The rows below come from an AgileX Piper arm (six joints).
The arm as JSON. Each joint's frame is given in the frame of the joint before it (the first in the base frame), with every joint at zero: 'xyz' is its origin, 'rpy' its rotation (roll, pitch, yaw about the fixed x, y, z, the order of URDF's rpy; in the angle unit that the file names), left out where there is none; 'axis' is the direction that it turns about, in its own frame. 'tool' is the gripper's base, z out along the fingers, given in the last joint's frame.
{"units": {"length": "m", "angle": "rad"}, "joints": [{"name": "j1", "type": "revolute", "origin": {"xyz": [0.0, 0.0, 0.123]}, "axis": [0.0, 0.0, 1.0]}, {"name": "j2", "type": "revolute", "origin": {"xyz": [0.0, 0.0, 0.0]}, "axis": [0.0, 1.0, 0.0]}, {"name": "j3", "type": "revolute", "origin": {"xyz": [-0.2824, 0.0, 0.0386]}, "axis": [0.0, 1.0, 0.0]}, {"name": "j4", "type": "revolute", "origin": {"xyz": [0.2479, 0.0, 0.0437]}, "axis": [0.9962, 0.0, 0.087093]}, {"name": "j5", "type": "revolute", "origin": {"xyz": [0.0, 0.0, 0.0]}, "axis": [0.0, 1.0, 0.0]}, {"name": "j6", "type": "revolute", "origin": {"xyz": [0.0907, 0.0, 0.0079]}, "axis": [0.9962, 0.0, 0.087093]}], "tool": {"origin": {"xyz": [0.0, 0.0, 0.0], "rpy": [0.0, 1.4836, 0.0]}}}
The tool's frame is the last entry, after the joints.
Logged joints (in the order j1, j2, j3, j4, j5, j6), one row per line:
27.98, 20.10, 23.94, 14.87, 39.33, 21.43
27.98, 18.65, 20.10, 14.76, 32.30, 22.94
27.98, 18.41, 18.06, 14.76, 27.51, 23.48
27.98, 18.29, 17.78, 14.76, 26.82, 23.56
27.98, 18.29, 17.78, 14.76, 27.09, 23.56
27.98, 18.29, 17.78, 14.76, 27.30, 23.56
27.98, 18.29, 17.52, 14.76, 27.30, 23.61
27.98, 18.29, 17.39, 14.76, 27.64, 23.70
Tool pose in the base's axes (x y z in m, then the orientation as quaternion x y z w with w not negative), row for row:
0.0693, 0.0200, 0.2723, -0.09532, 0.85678, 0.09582, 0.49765
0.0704, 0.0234, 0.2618, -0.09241, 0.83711, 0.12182, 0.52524
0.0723, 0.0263, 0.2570, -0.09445, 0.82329, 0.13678, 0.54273
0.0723, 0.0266, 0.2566, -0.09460, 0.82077, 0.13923, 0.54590
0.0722, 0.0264, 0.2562, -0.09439, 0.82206, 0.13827, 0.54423
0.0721, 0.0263, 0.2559, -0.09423, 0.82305, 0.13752, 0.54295
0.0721, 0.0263, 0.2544, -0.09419, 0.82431, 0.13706, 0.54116
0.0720, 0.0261, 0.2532, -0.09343, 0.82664, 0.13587, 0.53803
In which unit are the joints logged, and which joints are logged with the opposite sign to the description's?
The joints are logged in degrees. Opposite sign: j3, j4.
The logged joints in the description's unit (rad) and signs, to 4 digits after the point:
0.4883, 0.3508, -0.4178, -0.2595, 0.6864, 0.3740
0.4883, 0.3255, -0.3508, -0.2576, 0.5637, 0.4004
0.4883, 0.3213, -0.3152, -0.2576, 0.4801, 0.4098
0.4883, 0.3192, -0.3103, -0.2576, 0.4681, 0.4112
0.4883, 0.3192, -0.3103, -0.2576, 0.4728, 0.4112
0.4883, 0.3192, -0.3103, -0.2576, 0.4765, 0.4112
0.4883, 0.3192, -0.3058, -0.2576, 0.4765, 0.4121
0.4883, 0.3192, -0.3035, -0.2576, 0.4824, 0.4136

